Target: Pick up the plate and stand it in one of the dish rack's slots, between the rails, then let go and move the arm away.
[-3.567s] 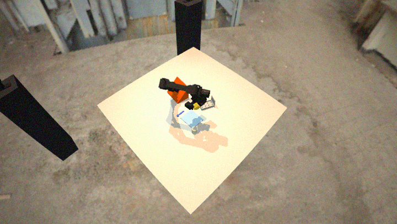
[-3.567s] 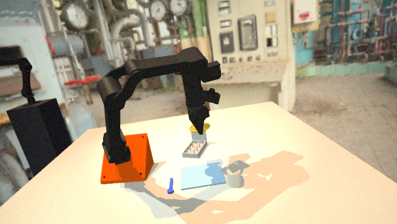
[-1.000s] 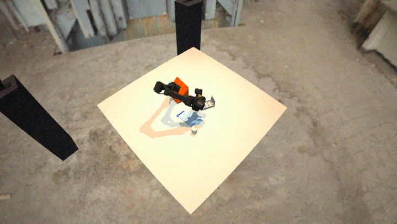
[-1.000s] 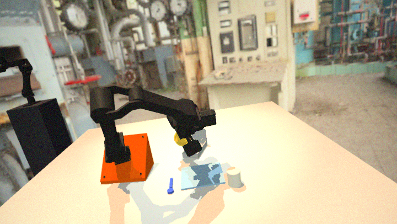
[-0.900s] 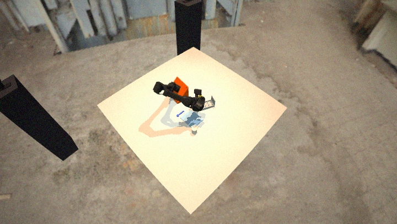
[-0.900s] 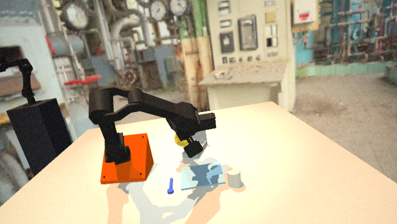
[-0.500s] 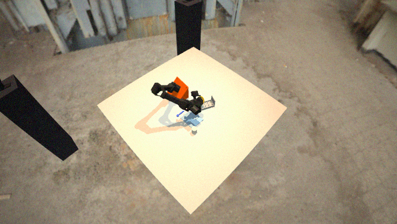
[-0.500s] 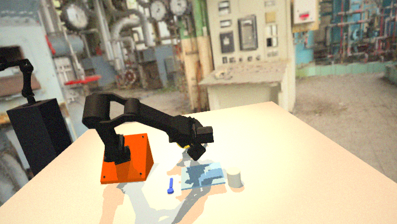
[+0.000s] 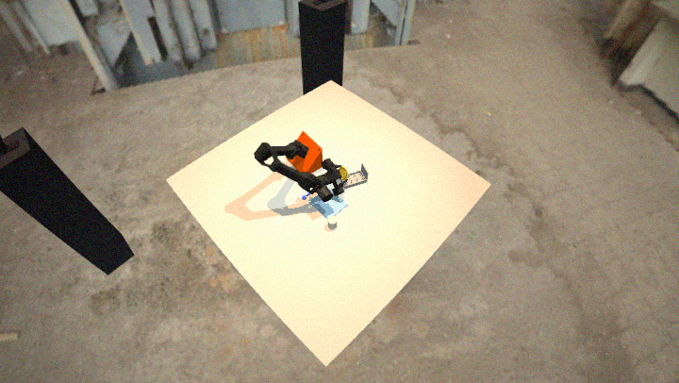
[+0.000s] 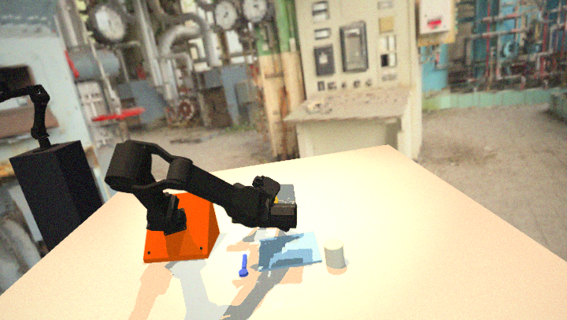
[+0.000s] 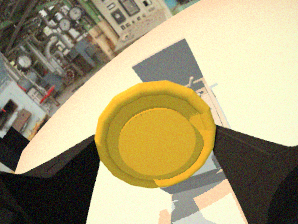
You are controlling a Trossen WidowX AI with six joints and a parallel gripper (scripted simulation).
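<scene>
Now: gripper tip 30 mm short of the grey dish rack, 40 mm to the right of it and 50 mm above it. Also, from my gripper tip: light blue mat (40 mm ahead, 160 mm to the right, 70 mm below); yellow plate (10 mm to the right); small blue piece (70 mm behind, 200 mm to the right, 70 mm below).
</scene>
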